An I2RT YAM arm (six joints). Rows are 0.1 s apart.
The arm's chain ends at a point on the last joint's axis. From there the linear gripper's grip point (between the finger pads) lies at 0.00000 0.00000 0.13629 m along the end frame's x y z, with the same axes.
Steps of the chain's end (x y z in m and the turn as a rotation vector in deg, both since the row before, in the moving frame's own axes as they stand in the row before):
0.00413, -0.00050, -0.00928, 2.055, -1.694, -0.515
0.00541, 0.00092, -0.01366, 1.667, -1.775, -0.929
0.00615, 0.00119, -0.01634, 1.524, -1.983, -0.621
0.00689, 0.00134, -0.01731, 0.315, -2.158, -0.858
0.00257, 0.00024, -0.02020, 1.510, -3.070, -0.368
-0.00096, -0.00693, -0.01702, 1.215, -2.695, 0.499
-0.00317, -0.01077, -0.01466, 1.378, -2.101, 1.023
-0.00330, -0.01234, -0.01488, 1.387, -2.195, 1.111
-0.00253, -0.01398, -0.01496, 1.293, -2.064, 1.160
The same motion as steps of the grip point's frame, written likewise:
0.00008, -0.00537, -0.00943, 2.055, -1.694, -0.515
0.00116, -0.00301, -0.01378, 1.667, -1.775, -0.929
0.00141, -0.00241, -0.01647, 1.524, -1.983, -0.621
0.00175, 0.00063, -0.01741, 0.315, -2.158, -0.858
-0.00474, -0.00333, -0.02044, 1.510, -3.070, -0.368
-0.00736, -0.00985, -0.01720, 1.215, -2.695, 0.499
-0.00814, -0.01409, -0.01479, 1.378, -2.101, 1.023
-0.00849, -0.01569, -0.01502, 1.387, -2.195, 1.111
-0.00741, -0.01710, -0.01508, 1.293, -2.064, 1.160

